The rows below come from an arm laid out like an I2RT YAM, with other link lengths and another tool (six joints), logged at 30 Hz.
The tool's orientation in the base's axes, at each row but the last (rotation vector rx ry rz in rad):
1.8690, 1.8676, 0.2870
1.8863, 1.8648, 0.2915
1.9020, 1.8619, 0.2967
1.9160, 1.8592, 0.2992
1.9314, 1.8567, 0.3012
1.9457, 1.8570, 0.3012
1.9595, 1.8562, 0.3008
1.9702, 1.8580, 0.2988
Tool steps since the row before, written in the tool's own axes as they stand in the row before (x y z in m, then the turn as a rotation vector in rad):
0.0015, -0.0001, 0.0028, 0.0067, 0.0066, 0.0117
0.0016, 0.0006, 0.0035, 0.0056, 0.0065, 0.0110
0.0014, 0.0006, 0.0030, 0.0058, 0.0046, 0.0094
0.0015, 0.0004, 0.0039, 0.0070, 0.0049, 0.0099
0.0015, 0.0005, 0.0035, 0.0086, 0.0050, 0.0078
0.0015, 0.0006, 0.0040, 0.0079, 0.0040, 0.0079
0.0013, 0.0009, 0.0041, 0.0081, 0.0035, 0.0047
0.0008, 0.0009, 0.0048, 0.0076, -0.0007, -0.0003
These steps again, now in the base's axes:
0.0013, 0.0010, -0.0027, 0.0116, 0.0047, -0.0082
0.0022, 0.0010, -0.0030, 0.0112, 0.0038, -0.0075
0.0020, 0.0009, -0.0026, 0.0088, 0.0042, -0.0070
0.0022, 0.0008, -0.0035, 0.0093, 0.0053, -0.0075
0.0021, 0.0009, -0.0031, 0.0086, 0.0072, -0.0058
0.0024, 0.0008, -0.0035, 0.0077, 0.0065, -0.0063
0.0027, 0.0006, -0.0034, 0.0059, 0.0072, -0.0037
0.0029, 0.0001, -0.0040, -0.0001, 0.0076, -0.0010

